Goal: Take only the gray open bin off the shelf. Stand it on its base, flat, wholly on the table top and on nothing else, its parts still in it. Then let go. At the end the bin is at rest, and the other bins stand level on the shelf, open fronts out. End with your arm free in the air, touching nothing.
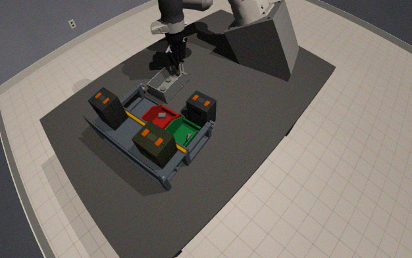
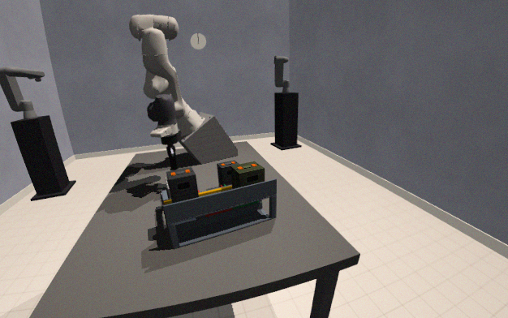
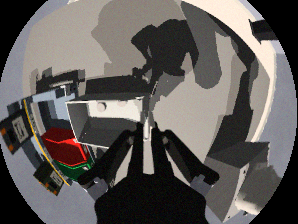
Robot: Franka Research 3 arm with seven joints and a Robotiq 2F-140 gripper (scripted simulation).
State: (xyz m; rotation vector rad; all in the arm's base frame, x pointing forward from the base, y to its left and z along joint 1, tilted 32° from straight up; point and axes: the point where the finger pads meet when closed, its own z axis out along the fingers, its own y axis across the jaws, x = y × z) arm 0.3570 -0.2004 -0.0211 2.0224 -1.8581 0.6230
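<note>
The gray open bin is 8 cm ahead of my hand and 2 cm below it. Also, from my hand: red bin: 28 cm ahead, 13 cm to the left, 2 cm below; green bin: 27 cm ahead, 24 cm to the left, 2 cm below; yellow rail: 33 cm ahead, 13 cm to the left, 4 cm above.
</note>
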